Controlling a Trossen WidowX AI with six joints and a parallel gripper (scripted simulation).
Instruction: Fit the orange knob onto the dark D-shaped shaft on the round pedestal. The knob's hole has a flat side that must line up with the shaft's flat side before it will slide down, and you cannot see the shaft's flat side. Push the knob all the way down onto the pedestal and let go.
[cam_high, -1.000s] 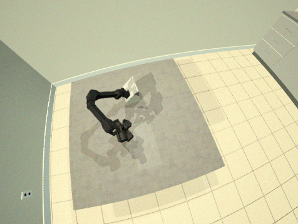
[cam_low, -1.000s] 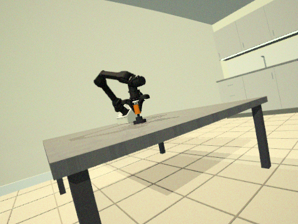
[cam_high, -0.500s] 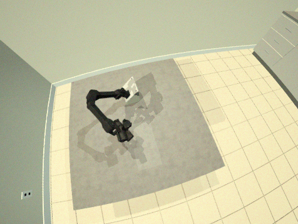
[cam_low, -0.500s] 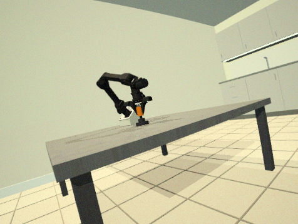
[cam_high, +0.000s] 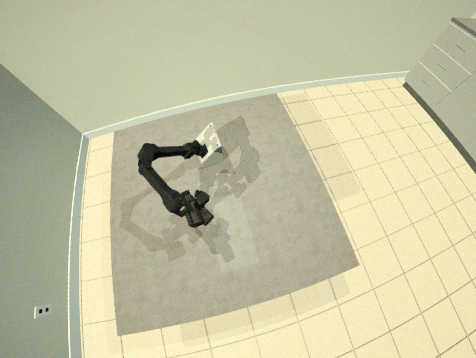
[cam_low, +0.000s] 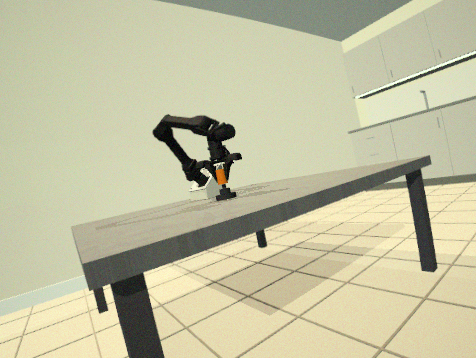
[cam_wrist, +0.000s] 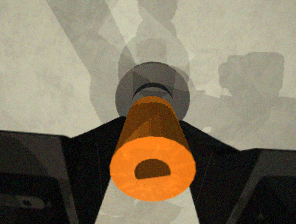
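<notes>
My gripper tip is now 20 mm below the orange knob. From my gripper tip the other things lie so: round pedestal (40 mm below).
</notes>
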